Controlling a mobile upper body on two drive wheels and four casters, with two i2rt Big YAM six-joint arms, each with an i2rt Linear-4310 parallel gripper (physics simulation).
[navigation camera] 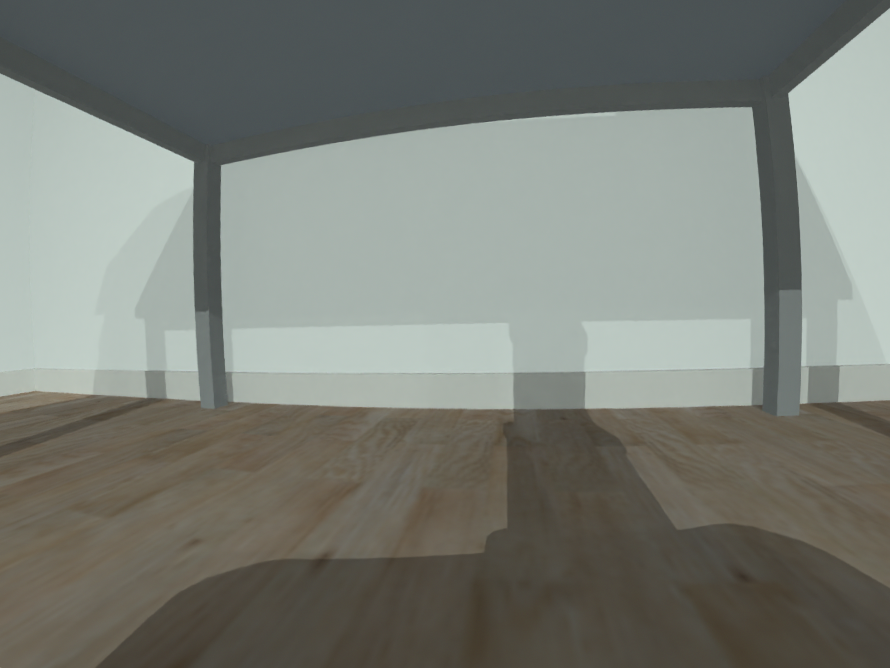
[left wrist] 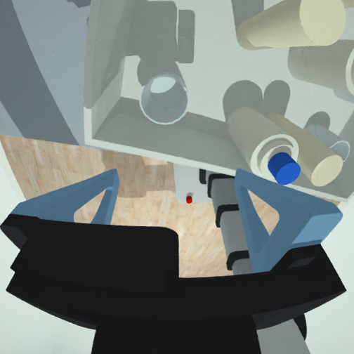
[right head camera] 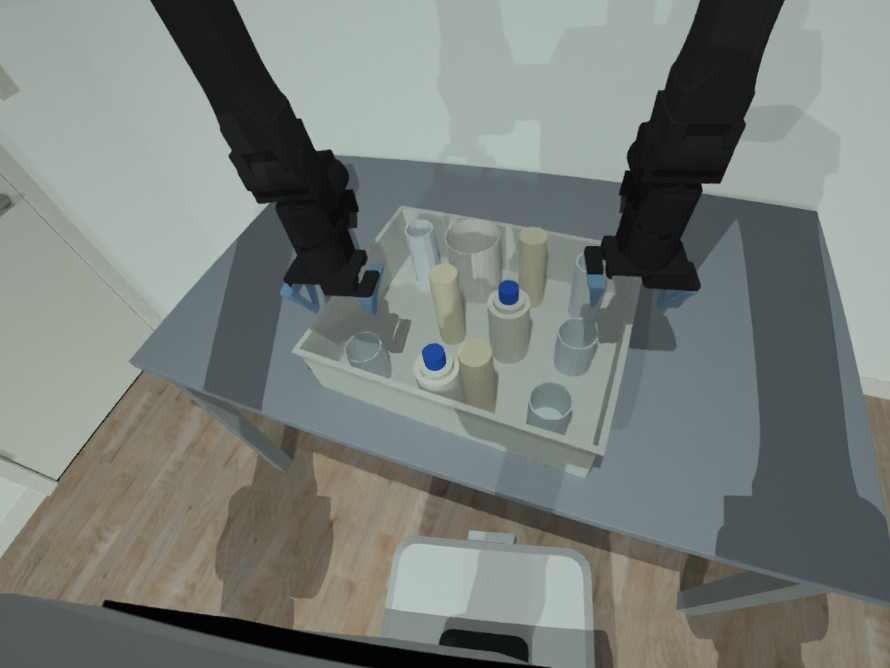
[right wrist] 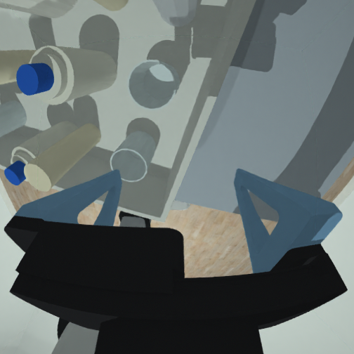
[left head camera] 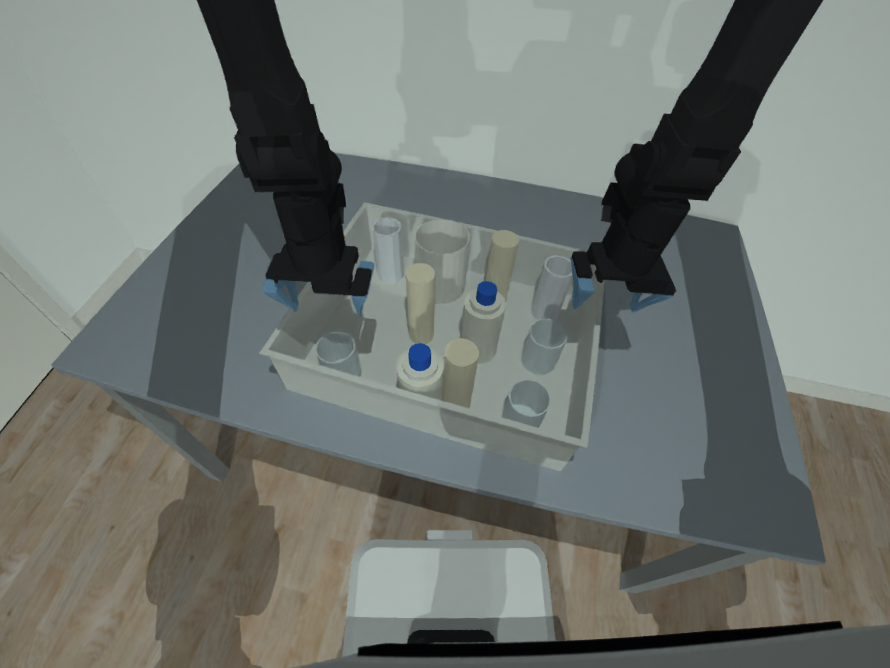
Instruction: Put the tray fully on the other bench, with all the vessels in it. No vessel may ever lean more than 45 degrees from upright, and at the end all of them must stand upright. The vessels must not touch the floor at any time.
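Frame: origin at the left arm's base, x left, y ahead, z down, level; metres.
Where they show: left gripper, fingertip midpoint: point(right head camera: 345, 311) point(left head camera: 328, 310); right gripper, fingertip midpoint: point(right head camera: 625, 305) point(left head camera: 603, 307).
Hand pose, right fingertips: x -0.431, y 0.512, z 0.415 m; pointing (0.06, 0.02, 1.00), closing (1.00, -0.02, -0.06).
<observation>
After its pixels a point has its place.
The pale tray point(left head camera: 323, 388) {x 0.021, y 0.464, z 0.594 m} point(right head camera: 359, 388) {x 0.004, y 0.459, z 0.592 m} point(left wrist: 165, 137) point(right wrist: 191, 150) rests on the grey bench point(left head camera: 647, 445) {x -0.567, y 0.383, z 0.648 m} point(right head camera: 682, 445) {x -0.564, y 0.401, z 0.648 m}. Its vessels stand upright: two blue-capped bottles point(left head camera: 480, 330) {x -0.256, y 0.557, z 0.538 m} point(left head camera: 420, 379) {x -0.154, y 0.430, z 0.499 m}, three tan cylinders point(left head camera: 420, 305) {x -0.147, y 0.600, z 0.523 m} point(left head camera: 503, 260) {x -0.305, y 0.699, z 0.500 m} point(left head camera: 460, 373) {x -0.214, y 0.434, z 0.486 m}, a wide clear beaker point(left head camera: 442, 258) {x -0.187, y 0.711, z 0.509 m}, two tall clear tubes point(left head camera: 388, 251) {x -0.073, y 0.770, z 0.547 m} point(left head camera: 552, 287) {x -0.404, y 0.665, z 0.536 m}, and three small glasses point(left head camera: 337, 355) {x 0.015, y 0.557, z 0.627 m} point(left head camera: 544, 348) {x -0.373, y 0.533, z 0.557 m} point(left head camera: 528, 404) {x -0.350, y 0.460, z 0.633 m}. My left gripper point(left head camera: 327, 310) {x -0.015, y 0.497, z 0.420 m} point(right head camera: 344, 312) {x -0.015, y 0.497, z 0.420 m} point(left wrist: 176, 174) is open and empty, above the tray's left end wall. My right gripper point(left head camera: 605, 307) {x -0.431, y 0.512, z 0.416 m} point(right head camera: 626, 307) {x -0.431, y 0.512, z 0.416 m} point(right wrist: 177, 175) is open and empty, above the right end wall.
The bench stands close to a pale wall point(left head camera: 503, 107) {x -0.350, y 1.258, z 0.449 m}. The robot's white base point(left head camera: 452, 575) {x -0.230, y 0.231, z 1.150 m} point(right head camera: 492, 575) {x -0.235, y 0.237, z 1.150 m} is in front of the bench. Bench legs point(navigation camera: 208, 287) {x 0.366, y 1.326, z 1.076 m} point(navigation camera: 780, 251) {x -0.971, y 0.992, z 1.059 m} stand on the wooden floor point(navigation camera: 359, 503) {x -0.135, y 0.778, z 1.410 m}. The other bench does not show.
</observation>
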